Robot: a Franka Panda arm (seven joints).
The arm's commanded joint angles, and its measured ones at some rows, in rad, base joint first. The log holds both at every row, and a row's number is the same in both.
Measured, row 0: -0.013 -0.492 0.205 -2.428 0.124 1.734 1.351
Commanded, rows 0 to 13: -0.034 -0.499 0.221 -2.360 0.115 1.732 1.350; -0.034 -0.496 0.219 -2.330 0.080 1.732 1.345; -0.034 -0.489 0.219 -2.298 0.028 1.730 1.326; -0.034 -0.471 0.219 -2.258 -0.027 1.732 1.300; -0.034 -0.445 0.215 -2.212 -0.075 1.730 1.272; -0.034 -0.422 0.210 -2.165 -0.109 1.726 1.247; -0.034 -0.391 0.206 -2.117 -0.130 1.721 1.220; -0.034 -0.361 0.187 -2.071 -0.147 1.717 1.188; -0.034 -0.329 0.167 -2.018 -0.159 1.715 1.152; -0.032 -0.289 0.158 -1.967 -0.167 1.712 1.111; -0.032 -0.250 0.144 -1.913 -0.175 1.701 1.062; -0.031 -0.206 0.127 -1.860 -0.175 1.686 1.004; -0.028 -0.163 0.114 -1.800 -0.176 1.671 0.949; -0.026 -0.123 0.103 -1.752 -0.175 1.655 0.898
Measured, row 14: -0.029 -0.287 0.130 -1.953 -0.158 1.727 1.034
